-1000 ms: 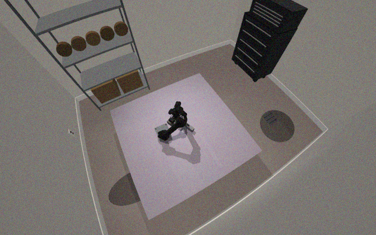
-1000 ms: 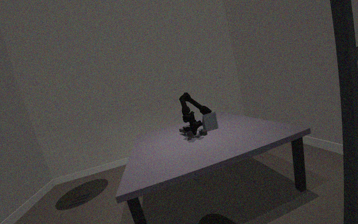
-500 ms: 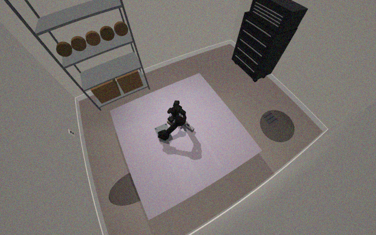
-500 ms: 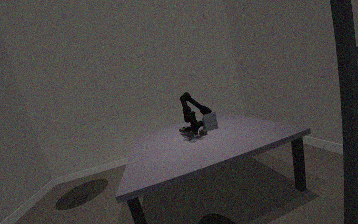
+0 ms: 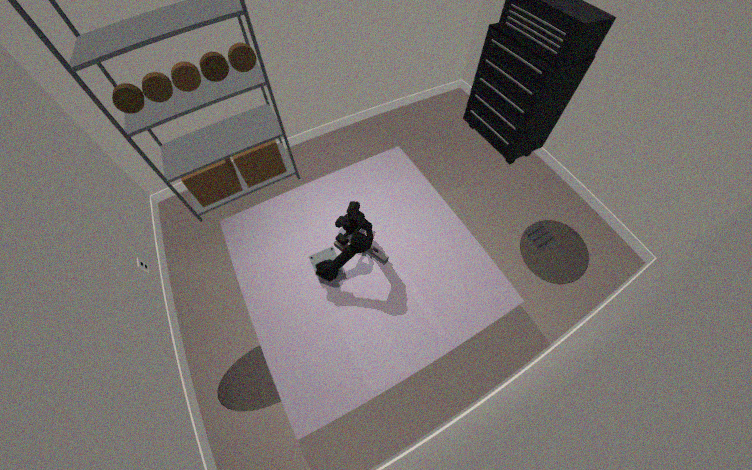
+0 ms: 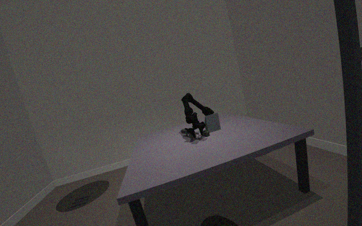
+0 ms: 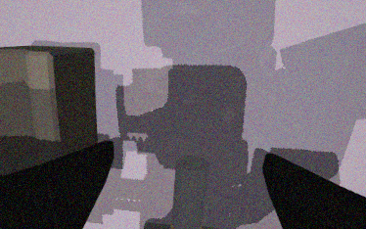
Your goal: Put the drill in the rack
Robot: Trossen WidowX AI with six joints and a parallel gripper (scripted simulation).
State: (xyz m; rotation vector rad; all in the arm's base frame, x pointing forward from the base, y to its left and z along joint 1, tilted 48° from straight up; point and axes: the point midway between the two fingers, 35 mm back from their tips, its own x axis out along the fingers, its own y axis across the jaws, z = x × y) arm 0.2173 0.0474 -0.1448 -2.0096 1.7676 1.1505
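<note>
Right now the drill is 2 cm ahead of my gripper tip, 5 cm to the right of it and 3 cm above it. The rest, counted from my gripper tip: olive-grey block: 8 cm behind, 2 cm to the right; then drill sleeve: 6 cm ahead, 14 cm to the right, 2 cm above.
</note>
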